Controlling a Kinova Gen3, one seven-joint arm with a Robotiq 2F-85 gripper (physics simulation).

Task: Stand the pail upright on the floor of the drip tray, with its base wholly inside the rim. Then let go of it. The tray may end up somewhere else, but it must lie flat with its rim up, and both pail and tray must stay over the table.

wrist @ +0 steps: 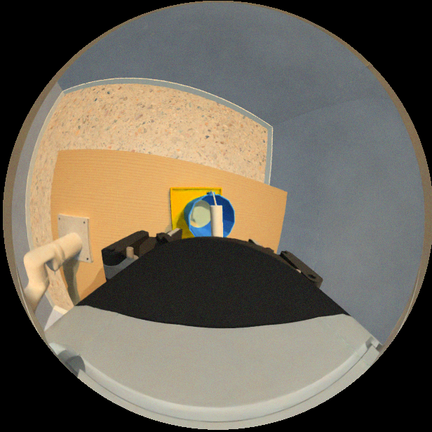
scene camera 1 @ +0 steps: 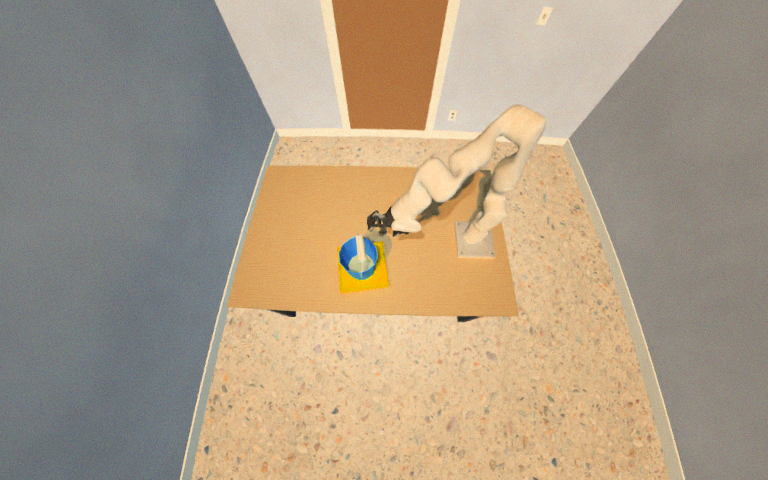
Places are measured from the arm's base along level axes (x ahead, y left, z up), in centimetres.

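Where they show: gripper, fingertip midpoint: (scene camera 1: 381, 232); arm's base at its link origin: (scene camera 1: 471, 235).
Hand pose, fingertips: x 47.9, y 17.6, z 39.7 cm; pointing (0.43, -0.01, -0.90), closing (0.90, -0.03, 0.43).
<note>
Things, the pixels of their top centre, and the offset from my fingertips. "spot": a spot on its surface instead. Level surfaces: height alone.
- blue pail at a spot on its surface: (scene camera 1: 346, 261) spot: dy -1.7, dx +17.7, dz -36.6 cm
- yellow drip tray at its top centre: (scene camera 1: 362, 265) dy -0.6, dx +10.2, dz -39.9 cm
- wooden table at its surface level: dz -42.3 cm
The blue pail (scene camera 1: 346, 261) (wrist: 227, 217) stands upright over the yellow drip tray (scene camera 1: 362, 286) (wrist: 178, 205), towards its back part in the scene view. Its pale handle grip (scene camera 1: 360, 247) (wrist: 216, 220) spans the opening. The pail hides its own base and part of the tray, so I cannot tell exactly how the base lies to the back rim. The tray lies flat on the table, rim up. My gripper (scene camera 1: 377, 225) is open and empty, behind and above the pail, apart from it in the scene view. In the wrist view the gripper's body hides the near side of the pail.
The wooden table (scene camera 1: 294, 226) (wrist: 125, 175) carries the arm's base plate (scene camera 1: 481, 250) (wrist: 82, 222) at its right end in the scene view. The arm (scene camera 1: 436, 178) reaches over the table's back right part. The tray lies nearer the table's front edge than its back edge.
</note>
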